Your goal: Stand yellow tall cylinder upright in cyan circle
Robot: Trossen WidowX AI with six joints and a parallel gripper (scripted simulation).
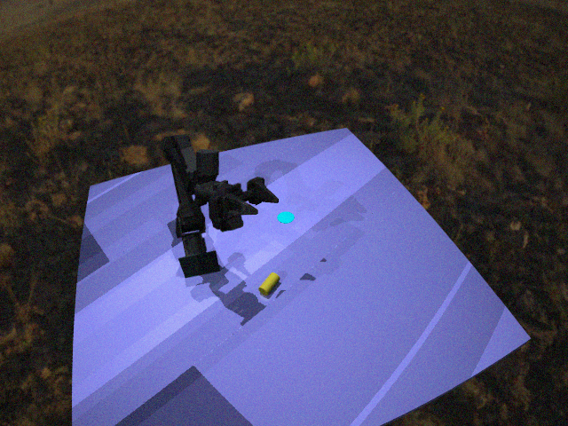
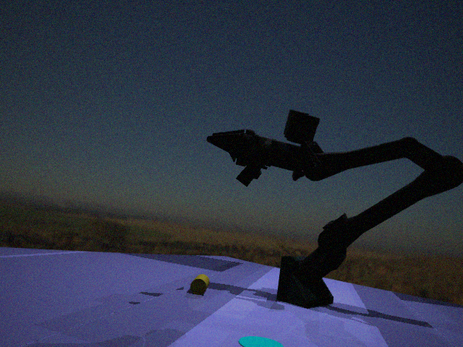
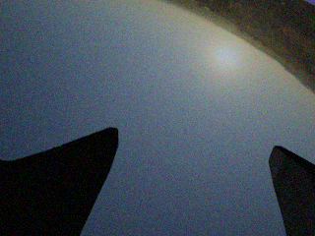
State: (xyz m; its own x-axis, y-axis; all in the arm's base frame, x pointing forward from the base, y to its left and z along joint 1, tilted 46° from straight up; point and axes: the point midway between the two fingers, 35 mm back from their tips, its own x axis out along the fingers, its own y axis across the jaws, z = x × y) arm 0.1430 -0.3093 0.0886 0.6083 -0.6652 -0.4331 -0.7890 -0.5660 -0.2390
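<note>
The yellow cylinder lies 10 mm behind my gripper tip, 30 mm to the left of it and 320 mm below it. Round my gripper tip: cyan circle: 150 mm ahead, 290 mm to the left, 330 mm below.
</note>
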